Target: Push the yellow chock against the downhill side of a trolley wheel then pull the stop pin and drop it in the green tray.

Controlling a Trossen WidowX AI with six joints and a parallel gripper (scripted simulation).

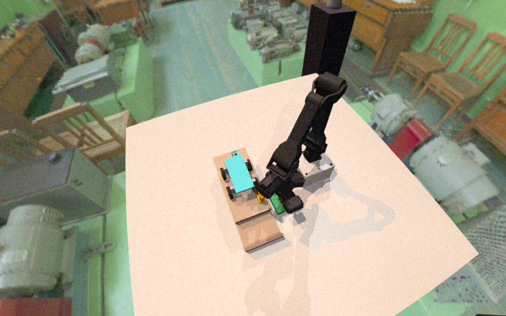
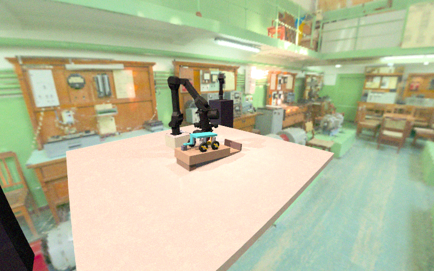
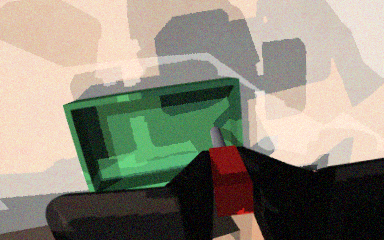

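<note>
Right now the green tray is 60 mm below my gripper tip and 30 mm to the right of it. From my gripper tip the other things lie so: yellow chock 80 mm ahead, 50 mm to the right, 30 mm above; then stop pin right at my gripper tip; then raised lip 130 mm ahead, 110 mm to the left, 20 mm below.
</note>
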